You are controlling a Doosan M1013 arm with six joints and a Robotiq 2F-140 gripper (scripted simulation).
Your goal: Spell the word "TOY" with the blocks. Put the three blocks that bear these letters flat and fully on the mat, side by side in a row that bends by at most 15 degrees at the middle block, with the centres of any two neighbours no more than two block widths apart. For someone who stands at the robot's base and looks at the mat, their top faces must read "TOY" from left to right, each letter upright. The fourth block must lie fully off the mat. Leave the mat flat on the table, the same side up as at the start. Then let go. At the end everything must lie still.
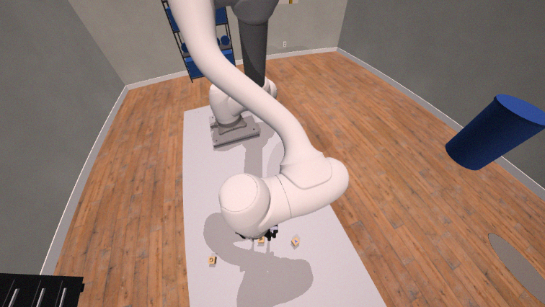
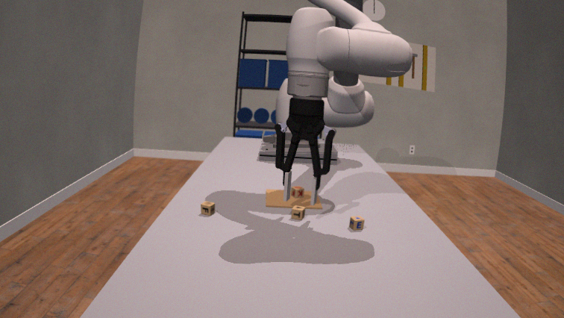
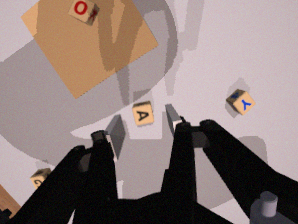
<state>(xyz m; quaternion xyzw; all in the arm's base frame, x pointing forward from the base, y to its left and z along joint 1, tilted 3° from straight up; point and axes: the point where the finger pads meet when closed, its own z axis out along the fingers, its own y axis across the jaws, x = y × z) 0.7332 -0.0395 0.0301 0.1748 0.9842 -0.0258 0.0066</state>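
The T block lies 60 mm below my hand. Also, from my hand: tan mat (140 mm behind, 70 mm below).
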